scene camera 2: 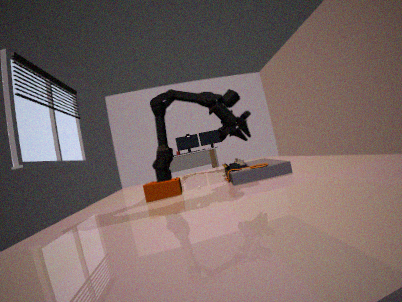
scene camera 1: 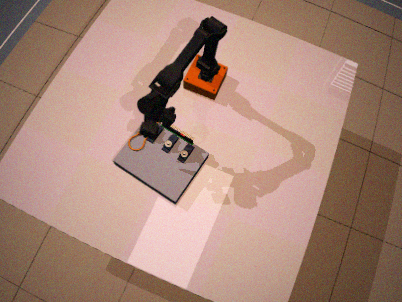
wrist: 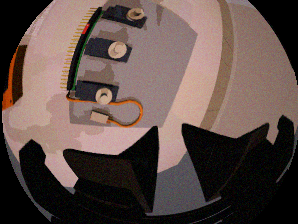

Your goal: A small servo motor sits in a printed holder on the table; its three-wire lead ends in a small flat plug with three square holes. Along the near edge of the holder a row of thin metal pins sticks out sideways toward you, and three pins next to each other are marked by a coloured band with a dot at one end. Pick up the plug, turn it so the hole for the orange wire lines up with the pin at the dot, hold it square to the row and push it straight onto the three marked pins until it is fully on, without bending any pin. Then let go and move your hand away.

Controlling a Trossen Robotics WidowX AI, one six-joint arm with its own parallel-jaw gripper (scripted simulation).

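Note:
Wrist view: my gripper (wrist: 169,129), grey holder (wrist: 161,51). Scene camera 1: the holder (scene camera 1: 161,172).

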